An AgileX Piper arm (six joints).
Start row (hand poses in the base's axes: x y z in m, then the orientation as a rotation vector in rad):
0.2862 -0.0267 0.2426 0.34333 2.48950 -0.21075
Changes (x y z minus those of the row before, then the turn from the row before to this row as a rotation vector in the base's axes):
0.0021 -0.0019 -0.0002 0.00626 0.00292 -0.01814
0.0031 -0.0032 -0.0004 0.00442 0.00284 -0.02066
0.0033 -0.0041 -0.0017 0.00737 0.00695 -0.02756
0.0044 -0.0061 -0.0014 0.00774 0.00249 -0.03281
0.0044 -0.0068 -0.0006 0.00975 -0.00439 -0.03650
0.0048 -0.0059 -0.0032 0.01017 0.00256 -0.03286
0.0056 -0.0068 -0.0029 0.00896 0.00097 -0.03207
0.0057 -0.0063 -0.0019 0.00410 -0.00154 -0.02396
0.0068 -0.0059 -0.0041 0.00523 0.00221 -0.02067
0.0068 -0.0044 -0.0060 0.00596 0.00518 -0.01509
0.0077 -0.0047 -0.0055 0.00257 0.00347 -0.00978
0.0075 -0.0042 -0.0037 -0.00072 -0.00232 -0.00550
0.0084 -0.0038 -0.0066 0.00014 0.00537 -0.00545
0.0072 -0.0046 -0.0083 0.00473 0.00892 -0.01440
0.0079 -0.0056 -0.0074 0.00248 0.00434 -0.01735
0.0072 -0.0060 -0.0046 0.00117 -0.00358 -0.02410
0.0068 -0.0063 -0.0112 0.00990 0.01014 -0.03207
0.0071 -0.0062 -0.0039 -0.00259 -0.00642 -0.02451
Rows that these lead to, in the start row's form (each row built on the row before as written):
0.2883 -0.0286 0.2424 0.36857 2.49122 -0.21104
0.2914 -0.0318 0.2420 0.39624 2.49195 -0.21459
0.2947 -0.0359 0.2403 0.43380 2.49595 -0.21827
0.2991 -0.0420 0.2389 0.47821 2.49427 -0.22235
0.3035 -0.0488 0.2383 0.52803 2.48496 -0.22334
0.3083 -0.0547 0.2351 0.57348 2.48255 -0.22452
0.3139 -0.0615 0.2322 0.61741 2.47788 -0.22629
0.3196 -0.0678 0.2303 0.64904 2.47117 -0.22994
0.3264 -0.0737 0.2262 0.67715 2.46895 -0.23234
0.3332 -0.0781 0.2202 0.69874 2.47115 -0.23287
0.3409 -0.0828 0.2147 0.71222 2.47225 -0.23483
0.3484 -0.0870 0.2110 0.71869 2.46818 -0.23682
0.3568 -0.0908 0.2044 0.72583 2.47163 -0.24093
0.3640 -0.0954 0.1961 0.74631 2.47695 -0.24428
0.3719 -0.1010 0.1887 0.76936 2.47620 -0.24949
0.3791 -0.1070 0.1841 0.79987 2.46518 -0.25523
0.3859 -0.1133 0.1729 0.84483 2.46652 -0.25956
0.3930 -0.1195 0.1690 0.87396 2.45071 -0.26830

